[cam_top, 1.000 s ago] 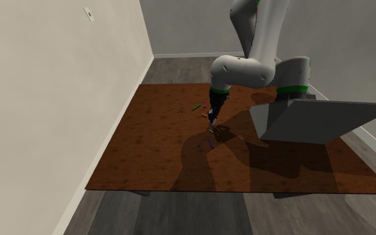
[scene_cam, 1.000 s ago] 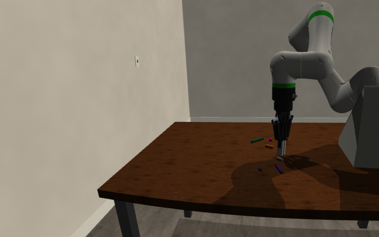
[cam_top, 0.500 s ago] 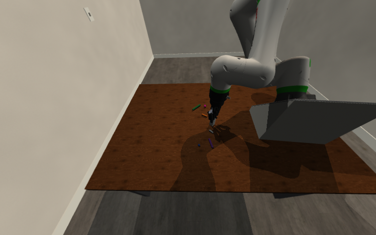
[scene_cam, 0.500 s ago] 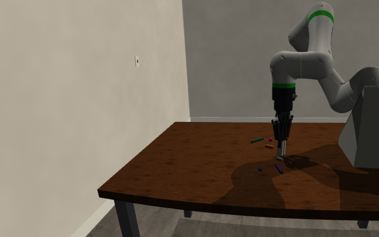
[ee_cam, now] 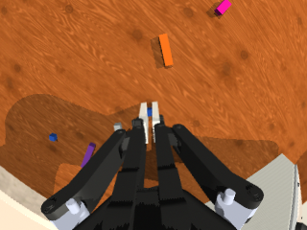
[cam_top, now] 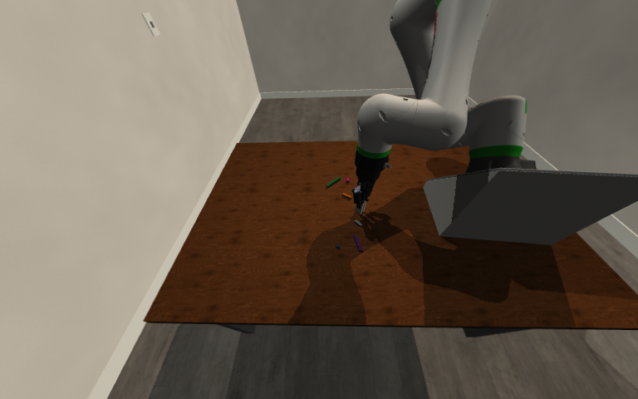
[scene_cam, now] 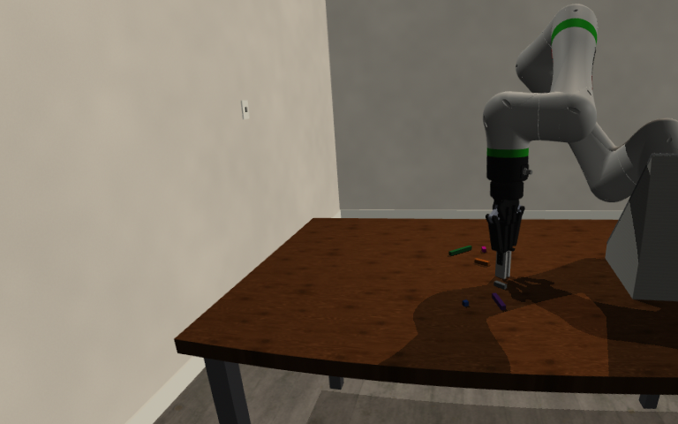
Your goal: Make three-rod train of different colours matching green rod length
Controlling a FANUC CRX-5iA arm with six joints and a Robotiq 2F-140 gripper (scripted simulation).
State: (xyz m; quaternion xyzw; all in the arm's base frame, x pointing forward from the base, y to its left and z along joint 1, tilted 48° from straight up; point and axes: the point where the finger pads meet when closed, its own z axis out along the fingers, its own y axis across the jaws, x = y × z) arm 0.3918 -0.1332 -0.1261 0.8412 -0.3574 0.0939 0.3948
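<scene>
The green rod lies 16 cm to the right of my hand, 10 cm ahead of it and 3 cm below it. Also, from my hand: orange rod: 8 cm to the right, 4 cm ahead, 3 cm below; grey rod: 6 cm to the left, 3 cm below, 1 cm ahead; purple rod: 14 cm to the left, 3 cm below, 3 cm ahead.
</scene>
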